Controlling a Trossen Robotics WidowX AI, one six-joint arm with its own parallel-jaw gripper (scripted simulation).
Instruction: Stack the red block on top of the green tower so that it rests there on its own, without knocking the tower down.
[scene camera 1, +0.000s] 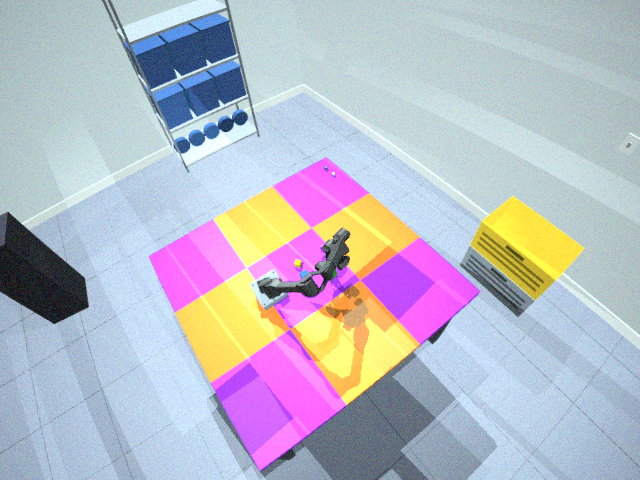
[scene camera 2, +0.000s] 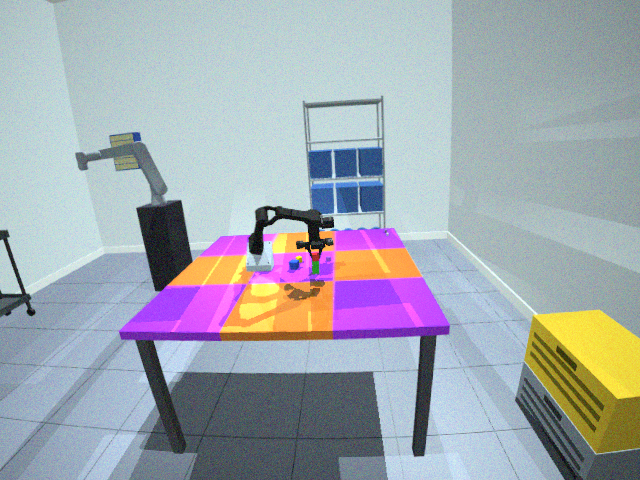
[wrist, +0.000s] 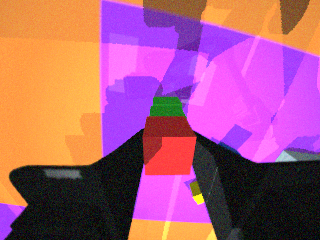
Note:
In view: the gripper (wrist: 166, 132) and a red block (wrist: 169, 142).

